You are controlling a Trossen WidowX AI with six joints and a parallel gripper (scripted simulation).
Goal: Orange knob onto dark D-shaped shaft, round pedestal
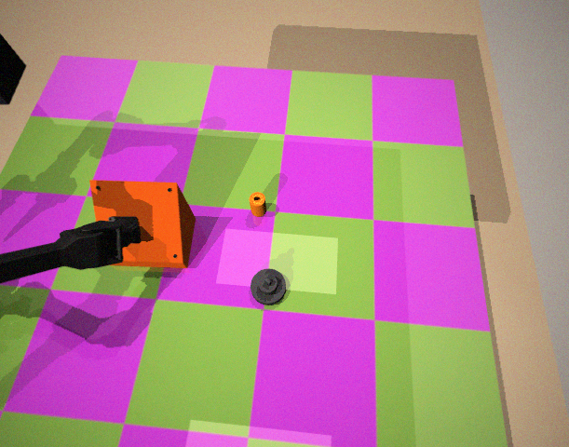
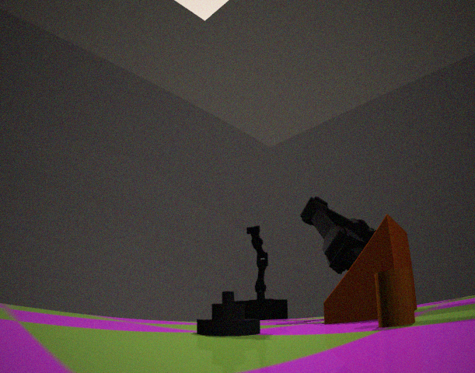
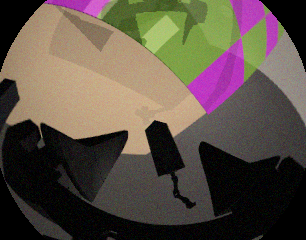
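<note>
Now: the orange knob 830 mm ahead of my gripper tip, 330 mm to the left of it and 120 mm below it. Round my gripper tip: dark round pedestal (860 mm ahead, 120 mm to the left, 120 mm below).
</note>
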